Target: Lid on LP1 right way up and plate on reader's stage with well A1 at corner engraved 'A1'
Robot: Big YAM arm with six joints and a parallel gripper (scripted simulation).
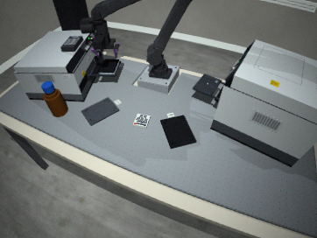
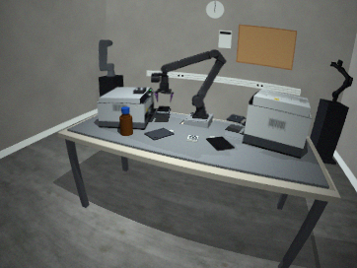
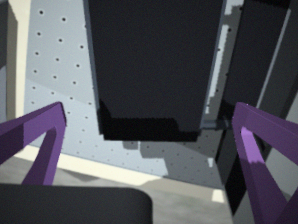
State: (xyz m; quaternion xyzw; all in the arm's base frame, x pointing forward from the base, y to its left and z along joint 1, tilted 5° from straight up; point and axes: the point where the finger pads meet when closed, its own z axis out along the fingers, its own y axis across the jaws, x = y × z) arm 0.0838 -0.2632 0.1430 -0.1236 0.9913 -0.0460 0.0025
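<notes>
The lidded plate is 6 cm below my hand, 1 cm to the right of it and 1 cm behind it. Also, from my hand: label: 16 cm below, 16 cm ahead, 11 cm to the left; white multi-well plate: 7 cm below, 1 cm to the right, 1 cm behind; LP1 pad: 25 cm ahead, 16 cm below, 6 cm to the left.
</notes>
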